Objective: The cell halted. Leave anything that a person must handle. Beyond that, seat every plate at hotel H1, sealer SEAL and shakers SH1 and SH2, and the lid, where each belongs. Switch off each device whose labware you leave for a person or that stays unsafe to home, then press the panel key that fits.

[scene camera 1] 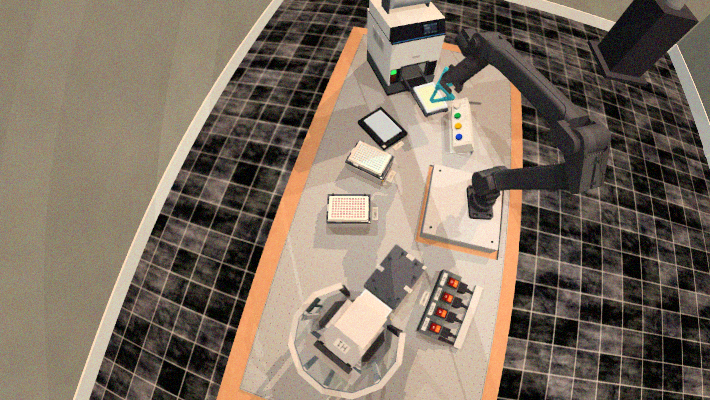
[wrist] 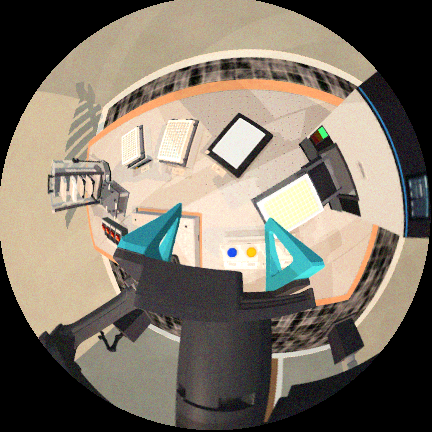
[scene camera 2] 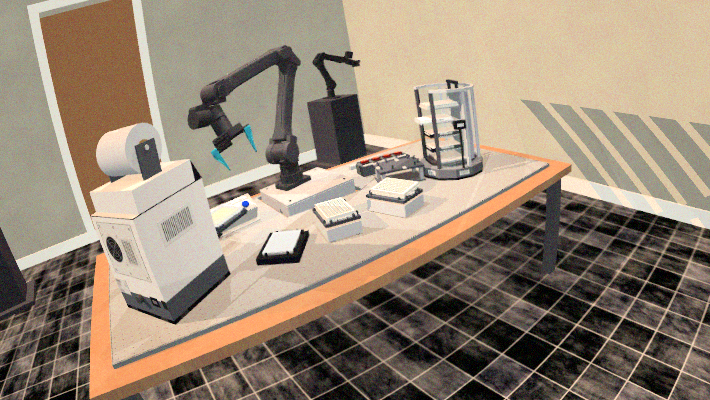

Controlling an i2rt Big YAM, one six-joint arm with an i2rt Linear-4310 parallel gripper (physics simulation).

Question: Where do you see a button box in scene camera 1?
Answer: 465, 146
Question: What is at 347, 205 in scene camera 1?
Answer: A pink-welled well plate.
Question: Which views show my gripper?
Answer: Scene camera 1, the wrist view and scene camera 2: all of them.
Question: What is my gripper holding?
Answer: Nothing.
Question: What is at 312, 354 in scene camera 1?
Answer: A plate hotel H1.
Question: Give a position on a button box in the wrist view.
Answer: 241, 260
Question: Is my gripper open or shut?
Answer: Open.
